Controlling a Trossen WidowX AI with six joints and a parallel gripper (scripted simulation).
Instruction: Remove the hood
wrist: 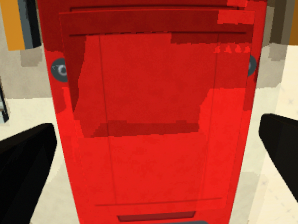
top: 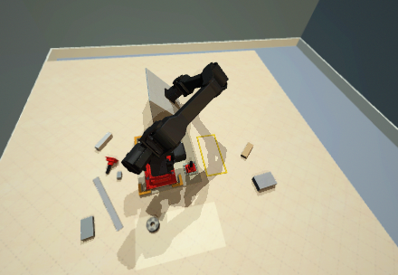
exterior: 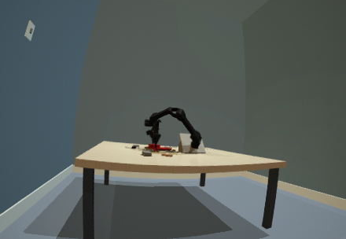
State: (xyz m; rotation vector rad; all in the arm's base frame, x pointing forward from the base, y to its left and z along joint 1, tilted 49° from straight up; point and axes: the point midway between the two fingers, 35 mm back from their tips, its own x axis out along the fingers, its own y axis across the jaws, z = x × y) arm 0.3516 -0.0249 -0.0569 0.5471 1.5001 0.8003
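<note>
Right now the red hood is 10 mm below my gripper tip. The rest, counted from my gripper tip: long grey strip: 180 mm to the right, 80 mm ahead, 50 mm below; then wooden block: 370 mm to the left, 60 mm behind, 40 mm below; then grey block: 390 mm to the left, 90 mm ahead, 40 mm below.
</note>
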